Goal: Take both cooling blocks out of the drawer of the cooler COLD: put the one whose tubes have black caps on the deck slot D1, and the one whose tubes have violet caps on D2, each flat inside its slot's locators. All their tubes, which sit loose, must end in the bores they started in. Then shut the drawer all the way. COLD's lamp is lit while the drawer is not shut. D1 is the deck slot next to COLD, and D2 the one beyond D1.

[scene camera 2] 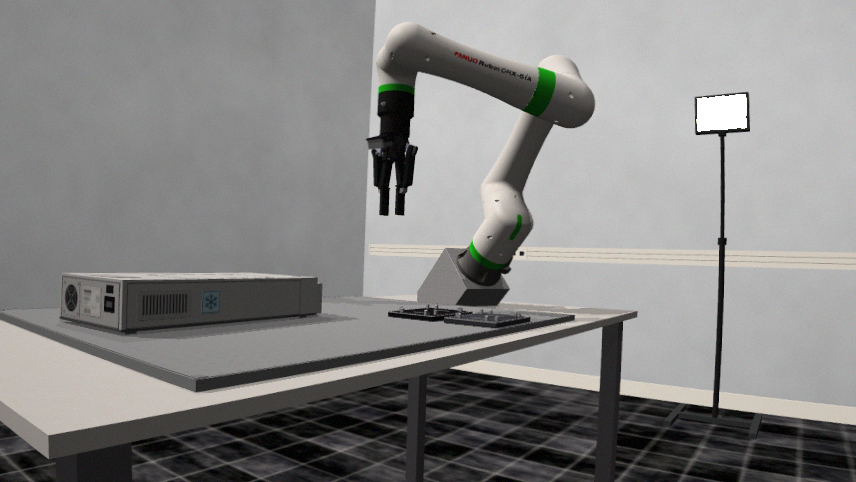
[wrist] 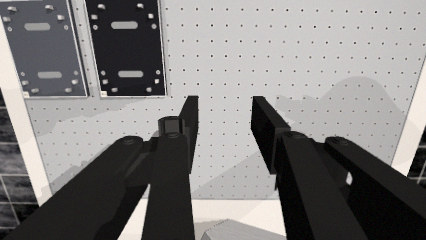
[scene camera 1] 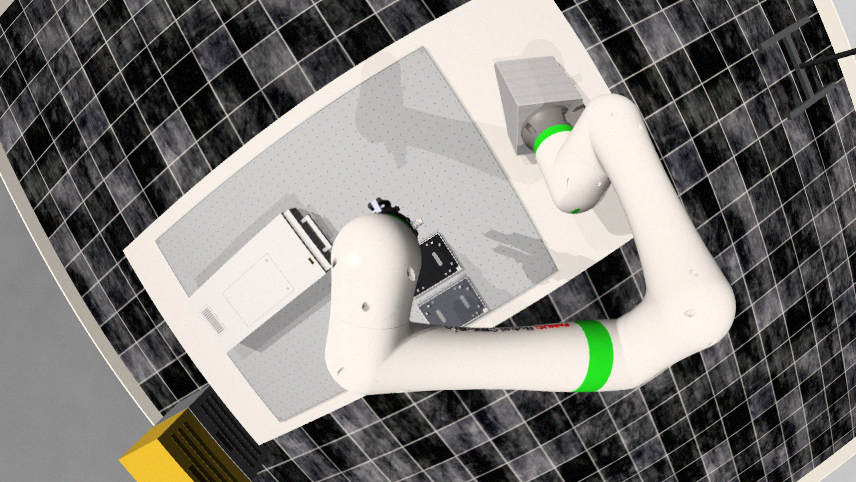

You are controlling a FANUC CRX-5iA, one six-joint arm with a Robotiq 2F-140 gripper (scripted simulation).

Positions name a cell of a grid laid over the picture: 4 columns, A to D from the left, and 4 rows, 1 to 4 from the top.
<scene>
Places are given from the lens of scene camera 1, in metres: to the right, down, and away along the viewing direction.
COLD cooler (scene camera 1: B3): -0.42, 0.07, 1.04
slot D1 (scene camera 1: C3): 0.01, 0.09, 1.12
slot D2 (scene camera 1: C3): 0.06, 0.18, 1.13
</scene>
